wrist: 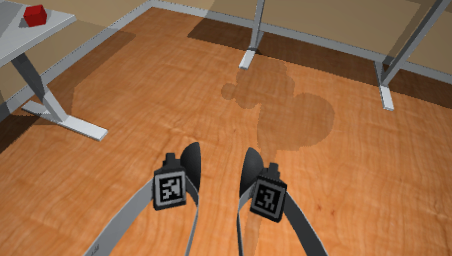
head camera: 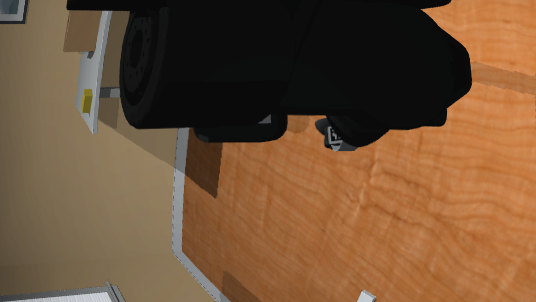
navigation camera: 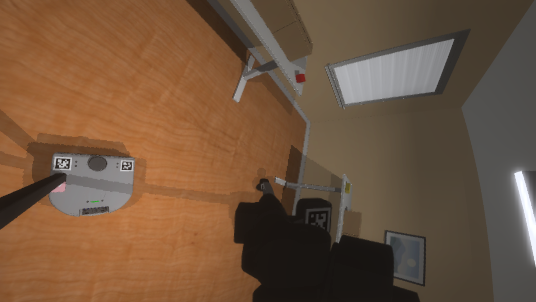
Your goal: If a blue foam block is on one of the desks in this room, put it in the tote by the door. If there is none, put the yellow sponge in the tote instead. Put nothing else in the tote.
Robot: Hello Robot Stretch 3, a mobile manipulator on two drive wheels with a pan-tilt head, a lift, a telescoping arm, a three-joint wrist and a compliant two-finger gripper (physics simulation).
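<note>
A yellow block, the sponge by its colour (head camera: 87, 101) (navigation camera: 347, 188), lies near the end of a white desk (head camera: 90, 72) (navigation camera: 342, 210). A red block (navigation camera: 300, 78) (wrist: 35, 16) sits near the corner of another white desk (navigation camera: 280, 51) (wrist: 47, 25). My gripper (wrist: 221, 162) is open, with its fingers apart and nothing between them, above the wood floor. In the head view it is mostly hidden by the dark arm and wrist. No blue foam block and no tote show in these views.
Brown boxes (head camera: 82, 31) (navigation camera: 290, 31) stand on both desks. Desk feet (wrist: 248, 59) (wrist: 385, 97) stand ahead, and another foot (wrist: 85, 127) is at the left in the wrist view. My grey base (navigation camera: 92, 187) is at the left in the navigation view. A framed picture (navigation camera: 406, 257) hangs beyond the arm.
</note>
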